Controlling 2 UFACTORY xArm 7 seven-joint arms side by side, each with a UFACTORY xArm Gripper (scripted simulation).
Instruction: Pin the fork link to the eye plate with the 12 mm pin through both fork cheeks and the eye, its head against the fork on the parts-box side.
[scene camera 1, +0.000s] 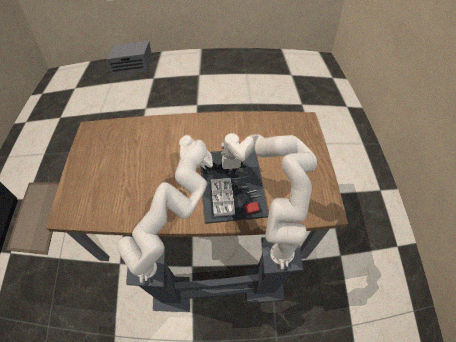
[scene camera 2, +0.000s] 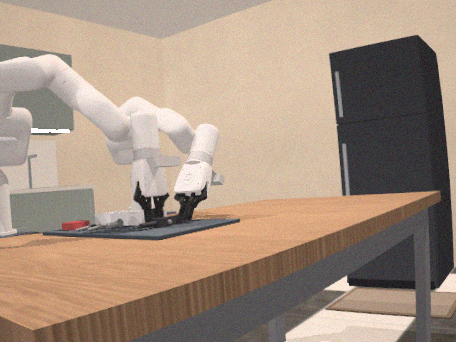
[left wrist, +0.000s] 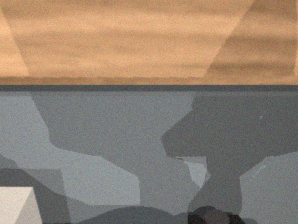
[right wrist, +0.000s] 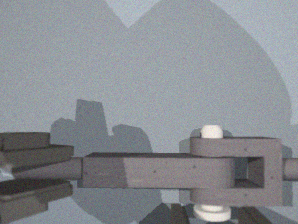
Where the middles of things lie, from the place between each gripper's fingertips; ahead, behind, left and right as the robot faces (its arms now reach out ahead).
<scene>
The eye plate (right wrist: 99, 169) is 40 mm ahead of my right hand, 40 mm to the left of it and 20 mm below it. Also, from my right hand: dark mat (scene camera 1: 249, 175) (70 mm behind, 30 mm below).
The eye plate is 6 cm to the right of my left hand and 2 cm below it. Also, from my left hand: dark mat: 10 cm to the right, 10 cm behind, 3 cm below.
</scene>
